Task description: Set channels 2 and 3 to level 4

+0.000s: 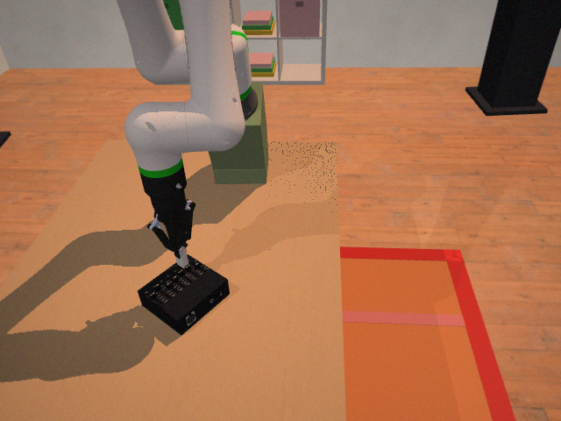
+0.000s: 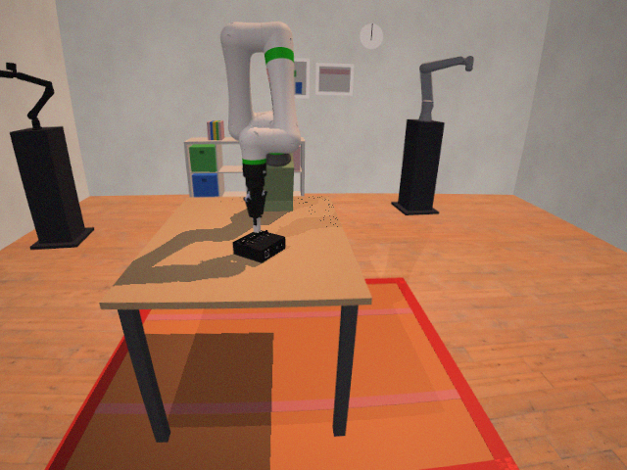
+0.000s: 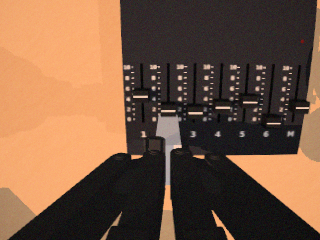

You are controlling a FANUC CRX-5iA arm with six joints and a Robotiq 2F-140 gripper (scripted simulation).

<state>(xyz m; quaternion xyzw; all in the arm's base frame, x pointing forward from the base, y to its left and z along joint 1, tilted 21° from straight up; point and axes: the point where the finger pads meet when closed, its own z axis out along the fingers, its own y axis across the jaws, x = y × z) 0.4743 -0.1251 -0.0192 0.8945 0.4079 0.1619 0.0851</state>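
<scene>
Right now the channel 3 fader cap is 3 cm ahead of my hand and 3 cm below it. Round my hand: channel 1 fader cap (4 cm to the left, 3 cm below); then channel 2 fader cap (1 cm ahead, 1 cm to the left, 3 cm below); then channel 6 fader cap (7 cm ahead, 5 cm to the right, 3 cm below).
</scene>
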